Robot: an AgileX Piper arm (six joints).
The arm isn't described. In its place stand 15 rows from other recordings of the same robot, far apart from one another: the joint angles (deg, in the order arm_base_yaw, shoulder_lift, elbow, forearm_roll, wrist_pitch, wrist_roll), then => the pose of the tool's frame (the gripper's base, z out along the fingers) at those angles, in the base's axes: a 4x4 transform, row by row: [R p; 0 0 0 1], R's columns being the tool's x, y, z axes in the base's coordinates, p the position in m.
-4.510, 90.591, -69.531, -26.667, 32.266, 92.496 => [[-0.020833 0.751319 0.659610 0.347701], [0.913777 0.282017 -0.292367 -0.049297], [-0.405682 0.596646 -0.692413 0.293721], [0 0 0 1]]
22.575, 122.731, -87.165, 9.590, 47.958, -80.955 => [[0.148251 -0.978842 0.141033 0.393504], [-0.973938 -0.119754 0.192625 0.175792], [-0.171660 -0.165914 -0.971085 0.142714], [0 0 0 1]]
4.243, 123.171, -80.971, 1.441, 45.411, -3.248 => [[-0.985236 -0.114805 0.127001 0.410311], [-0.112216 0.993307 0.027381 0.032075], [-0.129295 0.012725 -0.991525 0.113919], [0 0 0 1]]
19.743, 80.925, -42.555, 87.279, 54.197, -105.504 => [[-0.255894 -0.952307 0.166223 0.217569], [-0.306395 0.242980 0.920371 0.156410], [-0.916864 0.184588 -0.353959 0.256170], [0 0 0 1]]
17.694, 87.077, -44.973, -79.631, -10.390, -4.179 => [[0.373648 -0.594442 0.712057 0.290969], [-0.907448 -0.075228 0.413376 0.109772], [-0.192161 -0.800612 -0.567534 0.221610], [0 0 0 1]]
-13.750, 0.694, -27.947, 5.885, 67.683, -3.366 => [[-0.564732 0.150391 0.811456 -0.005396], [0.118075 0.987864 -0.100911 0.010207], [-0.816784 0.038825 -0.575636 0.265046], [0 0 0 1]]
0.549, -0.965, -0.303, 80.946, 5.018, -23.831 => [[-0.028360 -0.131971 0.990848 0.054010], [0.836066 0.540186 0.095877 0.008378], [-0.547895 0.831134 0.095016 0.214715], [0 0 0 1]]
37.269, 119.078, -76.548, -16.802, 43.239, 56.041 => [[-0.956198 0.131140 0.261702 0.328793], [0.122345 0.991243 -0.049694 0.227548], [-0.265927 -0.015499 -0.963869 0.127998], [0 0 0 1]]
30.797, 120.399, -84.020, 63.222, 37.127, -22.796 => [[-0.957505 -0.219454 0.187145 0.362106], [-0.010015 0.673782 0.738862 0.272918], [-0.288242 0.705590 -0.647348 0.176319], [0 0 0 1]]
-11.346, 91.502, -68.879, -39.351, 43.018, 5.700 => [[-0.895706 0.053101 0.441465 0.326114], [-0.212436 0.821097 -0.529784 -0.105586], [-0.390618 -0.568314 -0.724180 0.283414], [0 0 0 1]]
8.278, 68.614, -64.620, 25.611, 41.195, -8.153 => [[-0.660331 -0.233318 0.713811 0.246354], [0.100063 0.914701 0.391547 0.062023], [-0.744279 0.329976 -0.580659 0.373566], [0 0 0 1]]
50.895, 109.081, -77.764, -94.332, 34.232, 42.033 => [[0.104441 -0.390683 0.914581 0.312385], [-0.922505 0.305538 0.235863 0.303393], [-0.371587 -0.868340 -0.328496 0.255893], [0 0 0 1]]
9.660, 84.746, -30.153, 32.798, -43.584, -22.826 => [[-0.178992 0.212818 0.960557 0.276553], [0.005598 0.976529 -0.215313 0.012601], [-0.983835 -0.033162 -0.175982 0.215040], [0 0 0 1]]
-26.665, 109.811, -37.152, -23.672, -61.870, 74.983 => [[0.039550 0.157997 0.986647 0.311120], [0.915110 0.390794 -0.099263 -0.120184], [-0.401259 0.906817 -0.129129 0.140271], [0 0 0 1]]
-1.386, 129.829, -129.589, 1.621, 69.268, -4.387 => [[-0.901205 -0.047241 0.430811 0.497667], [-0.044692 0.998872 0.016041 -0.009633], [-0.431083 -0.004798 -0.902299 0.275731], [0 0 0 1]]
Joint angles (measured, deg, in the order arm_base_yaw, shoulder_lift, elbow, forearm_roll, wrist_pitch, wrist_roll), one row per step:
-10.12, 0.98, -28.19, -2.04, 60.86, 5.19
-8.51, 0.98, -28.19, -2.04, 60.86, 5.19
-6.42, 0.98, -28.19, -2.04, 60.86, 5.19
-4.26, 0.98, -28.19, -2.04, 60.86, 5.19
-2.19, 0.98, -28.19, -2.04, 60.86, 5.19
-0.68, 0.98, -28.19, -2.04, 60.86, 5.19
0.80, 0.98, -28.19, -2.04, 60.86, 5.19
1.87, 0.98, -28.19, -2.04, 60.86, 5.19
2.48, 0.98, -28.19, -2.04, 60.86, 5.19
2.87, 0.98, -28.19, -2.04, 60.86, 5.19
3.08, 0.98, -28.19, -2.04, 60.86, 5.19
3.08, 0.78, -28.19, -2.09, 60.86, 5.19
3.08, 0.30, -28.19, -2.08, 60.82, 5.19
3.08, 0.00, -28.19, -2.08, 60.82, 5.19
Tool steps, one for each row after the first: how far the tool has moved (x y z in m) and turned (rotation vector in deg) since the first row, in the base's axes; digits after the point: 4 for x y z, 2 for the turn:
0.0001, -0.0001, 0.0000, 0.00, 0.00, 1.61
0.0002, -0.0001, 0.0000, 0.00, 0.00, 3.70
0.0003, -0.0002, 0.0000, 0.00, 0.00, 5.86
0.0004, -0.0002, 0.0000, 0.00, 0.00, 7.93
0.0004, -0.0003, 0.0000, 0.00, 0.00, 9.44
0.0005, -0.0003, 0.0000, 0.00, 0.00, 10.92
0.0006, -0.0003, 0.0000, 0.00, 0.00, 11.99
0.0006, -0.0004, 0.0000, 0.00, 0.00, 12.60
0.0006, -0.0004, 0.0000, 0.00, 0.00, 12.99
0.0006, -0.0004, 0.0000, 0.00, 0.00, 13.20
0.0001, -0.0005, 0.0000, -0.05, -0.20, 13.17
-0.0011, -0.0005, 0.0000, -0.08, -0.72, 13.18
-0.0019, -0.0006, 0.0000, -0.10, -1.02, 13.18

